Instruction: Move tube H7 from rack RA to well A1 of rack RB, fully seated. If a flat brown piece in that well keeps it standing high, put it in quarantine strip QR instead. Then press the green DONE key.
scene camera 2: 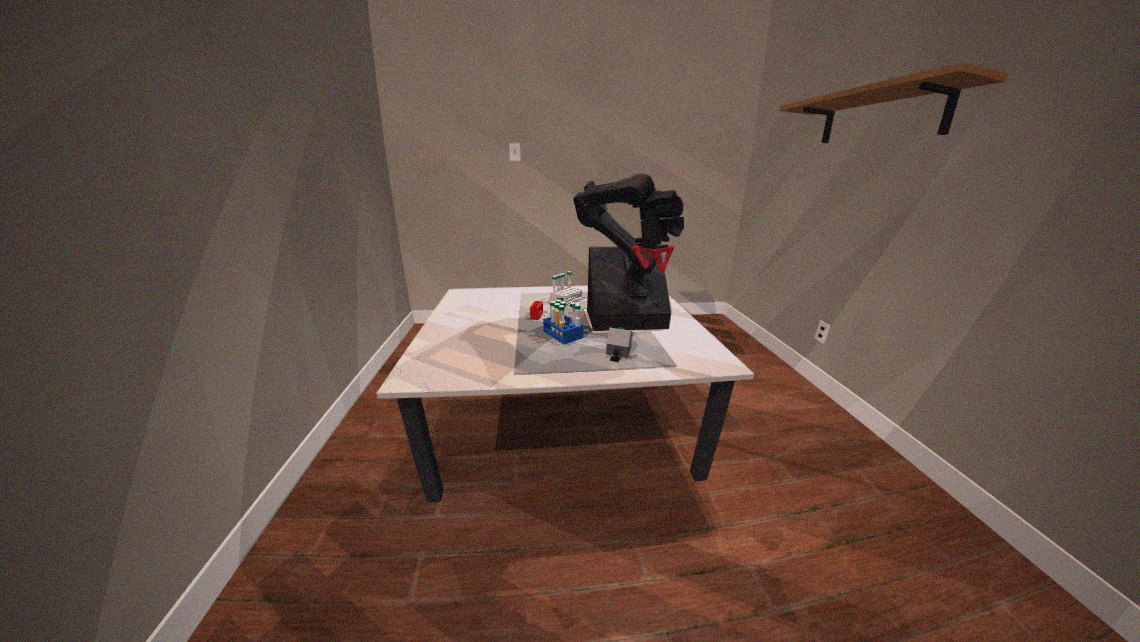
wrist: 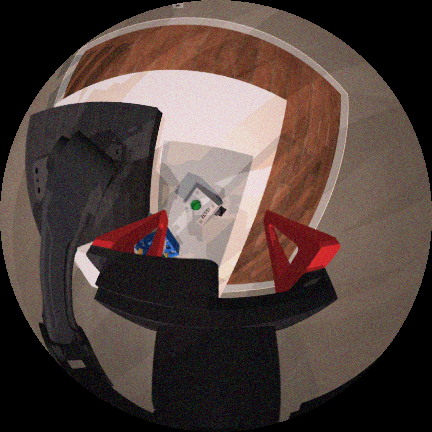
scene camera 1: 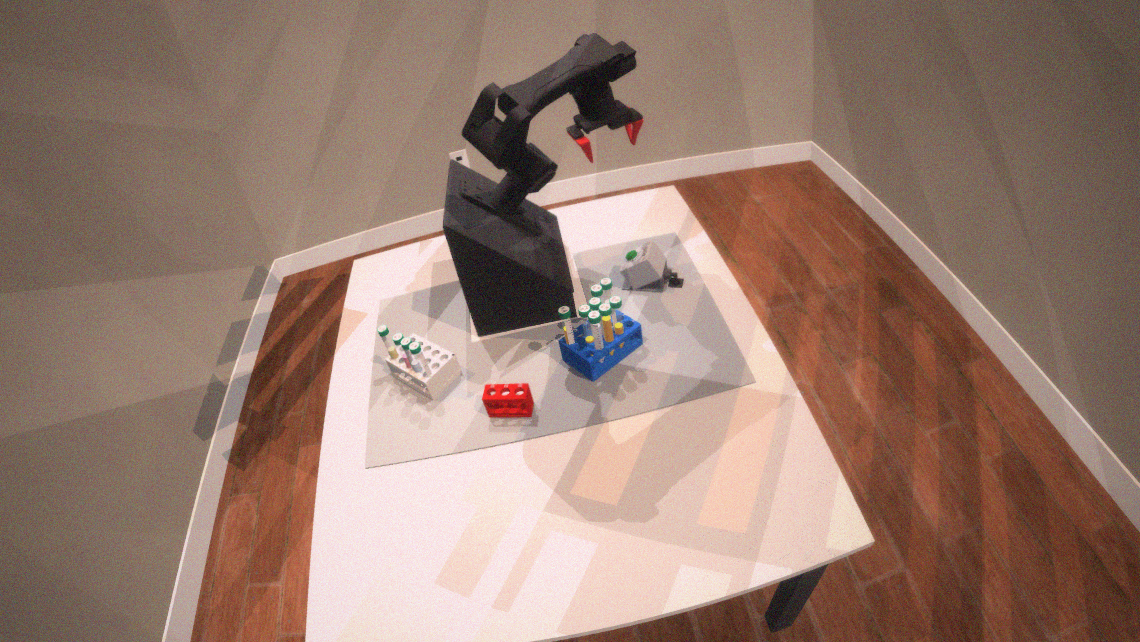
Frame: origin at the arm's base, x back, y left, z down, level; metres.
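Seen in the pictures: gripper, fingertip midpoint: [scene camera 2: 653,269] [wrist: 215,215] [scene camera 1: 612,152]; arm's base, origin of the base link: [scene camera 2: 635,274] [wrist: 75,166] [scene camera 1: 498,208].
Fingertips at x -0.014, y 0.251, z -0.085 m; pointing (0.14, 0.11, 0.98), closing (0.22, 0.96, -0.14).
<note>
Offsets run from my fingertips to a thing's top centre. "*": to the spot under its first point. Level surfaces: height alone.
My gripper [scene camera 1: 612,152] [scene camera 2: 653,268] [wrist: 215,215] is open and empty, high above the table beside the arm's base. A blue rack @[dx -0.277, dy -0.106, dz +0.218 m] [scene camera 1: 594,366] [scene camera 2: 568,334] [wrist: 172,245] holds several green-capped tubes; in the wrist view my left finger partly hides it. A white rack @[dx -0.240, dy -0.455, dz +0.218 m] [scene camera 1: 443,378] [scene camera 2: 568,293] holds several green-capped tubes along one side. A small red three-hole strip @[dx -0.374, dy -0.290, dz +0.218 m] [scene camera 1: 508,401] [scene camera 2: 536,309] shows no tube. The rack and tube labels are unreadable, so I cannot tell H7 or well A1. The green key @[dx -0.087, dy -0.001, dz +0.194 m] [scene camera 1: 631,255] [wrist: 195,205] is on a grey box @[dx -0.096, dy +0.020, dz +0.185 m] [scene camera 1: 646,271] [scene camera 2: 619,340]. No brown piece is discernible.
The racks, strip and box stand on a grey mat @[dz +0.269 m] [scene camera 1: 694,374] on the white table @[dz +0.272 m] [scene camera 1: 382,542]. The dark arm base [scene camera 1: 518,279] [scene camera 2: 626,295] stands behind the blue rack in the first scene view. A small black part @[* dx -0.126, dy +0.079, dz +0.256 m] [scene camera 1: 675,279] [wrist: 220,211] is beside the grey box.
</note>
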